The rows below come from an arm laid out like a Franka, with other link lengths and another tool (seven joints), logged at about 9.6 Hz.
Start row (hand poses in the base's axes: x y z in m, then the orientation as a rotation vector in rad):
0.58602, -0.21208, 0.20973, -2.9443, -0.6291, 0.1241
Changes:
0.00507, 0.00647, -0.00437, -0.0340, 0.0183, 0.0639
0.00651, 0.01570, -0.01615, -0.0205, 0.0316, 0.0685
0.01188, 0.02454, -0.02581, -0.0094, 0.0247, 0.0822
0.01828, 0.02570, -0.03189, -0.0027, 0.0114, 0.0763
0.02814, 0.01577, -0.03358, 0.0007, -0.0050, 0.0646
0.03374, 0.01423, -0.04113, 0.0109, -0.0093, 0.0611
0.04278, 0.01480, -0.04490, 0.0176, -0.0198, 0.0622
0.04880, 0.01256, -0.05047, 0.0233, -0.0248, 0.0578
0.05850, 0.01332, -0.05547, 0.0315, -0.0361, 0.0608
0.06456, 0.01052, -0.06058, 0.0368, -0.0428, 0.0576
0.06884, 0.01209, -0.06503, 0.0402, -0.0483, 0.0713
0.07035, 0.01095, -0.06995, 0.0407, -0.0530, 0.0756
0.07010, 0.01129, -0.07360, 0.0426, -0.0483, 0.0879
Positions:
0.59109, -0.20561, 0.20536, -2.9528, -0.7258, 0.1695
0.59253, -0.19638, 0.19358, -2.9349, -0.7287, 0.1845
0.59790, -0.18754, 0.18392, -2.9217, -0.7482, 0.1716
0.60430, -0.18638, 0.17784, -2.9207, -0.7404, 0.1492
0.61416, -0.19631, 0.17615, -2.9254, -0.7251, 0.1228
0.61976, -0.19785, 0.16860, -2.9178, -0.7190, 0.1126
0.62880, -0.19728, 0.16483, -2.9135, -0.7210, 0.0951
0.63482, -0.19952, 0.15926, -2.9106, -0.7144, 0.0854
0.64452, -0.19876, 0.15426, -2.9042, -0.7191, 0.0664
0.65058, -0.20156, 0.14915, -2.9016, -0.7145, 0.0546
0.65486, -0.19999, 0.14470, -2.8951, -0.7347, 0.0468
0.65637, -0.20113, 0.13978, -2.8941, -0.7416, 0.0402
0.65612, -0.20079, 0.13613, -2.8872, -0.7585, 0.0476

